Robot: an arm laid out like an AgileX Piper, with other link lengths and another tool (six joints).
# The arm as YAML. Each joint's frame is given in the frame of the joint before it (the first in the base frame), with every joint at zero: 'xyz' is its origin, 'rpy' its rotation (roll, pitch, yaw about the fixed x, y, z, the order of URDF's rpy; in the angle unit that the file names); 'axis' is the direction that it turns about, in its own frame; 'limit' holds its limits. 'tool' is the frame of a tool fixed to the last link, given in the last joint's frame.
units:
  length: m
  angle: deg
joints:
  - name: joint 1
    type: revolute
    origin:
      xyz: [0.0, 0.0, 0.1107]
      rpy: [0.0, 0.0, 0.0]
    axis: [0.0, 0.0, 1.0]
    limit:
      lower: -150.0
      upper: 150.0
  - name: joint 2
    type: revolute
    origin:
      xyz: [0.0, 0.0, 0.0]
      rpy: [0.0, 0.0, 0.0]
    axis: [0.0, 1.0, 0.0]
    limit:
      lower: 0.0
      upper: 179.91
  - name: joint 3
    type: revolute
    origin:
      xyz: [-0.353, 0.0, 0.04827]
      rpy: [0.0, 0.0, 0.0]
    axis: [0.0, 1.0, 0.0]
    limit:
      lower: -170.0
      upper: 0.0
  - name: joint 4
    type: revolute
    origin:
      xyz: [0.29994, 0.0, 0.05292]
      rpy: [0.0, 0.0, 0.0]
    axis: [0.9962, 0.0, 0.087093]
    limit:
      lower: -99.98
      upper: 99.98
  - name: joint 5
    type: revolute
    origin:
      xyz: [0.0, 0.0, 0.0]
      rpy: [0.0, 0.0, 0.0]
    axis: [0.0, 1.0, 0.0]
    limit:
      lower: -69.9
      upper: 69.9
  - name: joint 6
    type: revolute
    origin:
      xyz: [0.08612, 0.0, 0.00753]
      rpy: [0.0, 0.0, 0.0]
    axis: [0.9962, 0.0, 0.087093]
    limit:
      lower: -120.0
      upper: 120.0
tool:
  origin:
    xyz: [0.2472, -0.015, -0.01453]
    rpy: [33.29, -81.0, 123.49]
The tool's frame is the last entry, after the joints.
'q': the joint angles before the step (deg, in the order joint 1, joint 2, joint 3, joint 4, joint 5, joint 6). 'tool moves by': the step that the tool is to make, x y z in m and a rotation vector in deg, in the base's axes. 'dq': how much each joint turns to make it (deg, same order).
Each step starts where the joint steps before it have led.
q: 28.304 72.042 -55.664 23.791 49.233 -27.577
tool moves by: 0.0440 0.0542 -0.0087 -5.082 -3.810 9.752
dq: 6.473 12.209 -10.693 -4.646 -1.267 -3.361
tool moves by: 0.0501 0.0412 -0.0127 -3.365 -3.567 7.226
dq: 1.864 10.807 -10.410 -1.993 0.025 -5.843
